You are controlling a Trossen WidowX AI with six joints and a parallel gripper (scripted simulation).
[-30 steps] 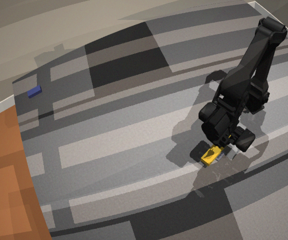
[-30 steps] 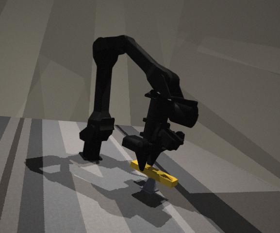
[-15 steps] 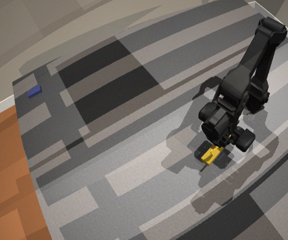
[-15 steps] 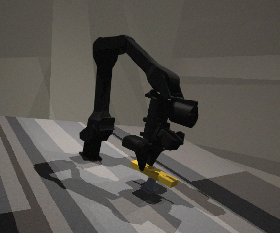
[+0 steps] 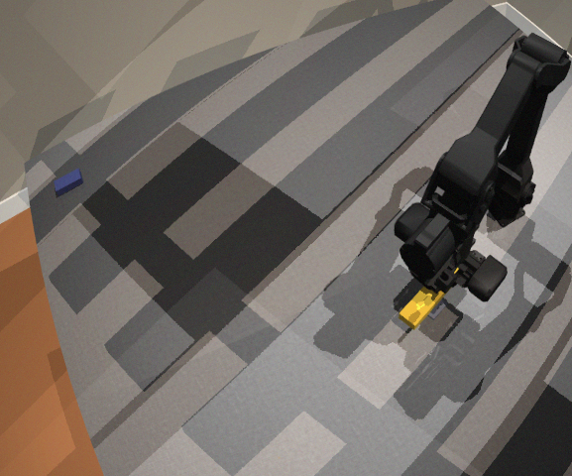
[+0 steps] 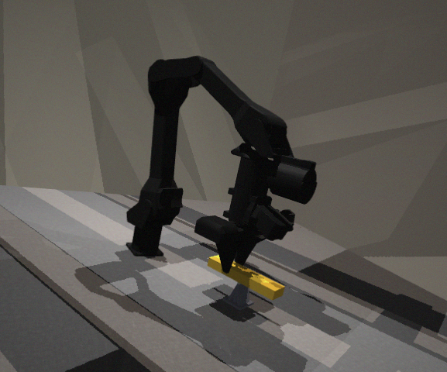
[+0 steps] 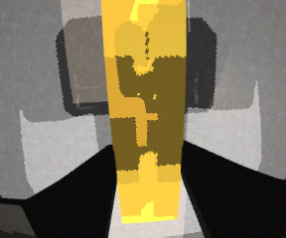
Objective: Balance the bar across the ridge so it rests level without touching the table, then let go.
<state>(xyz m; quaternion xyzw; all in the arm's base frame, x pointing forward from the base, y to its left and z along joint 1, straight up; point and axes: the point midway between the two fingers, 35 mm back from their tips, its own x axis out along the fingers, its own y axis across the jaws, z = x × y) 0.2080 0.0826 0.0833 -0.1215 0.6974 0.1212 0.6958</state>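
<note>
Right now the yellow bar is 3 cm ahead of my gripper tip and 1 cm to the left of it. From my gripper tip the other things lie so: blue block: 58 cm to the right, 53 cm ahead, 4 cm below.
</note>
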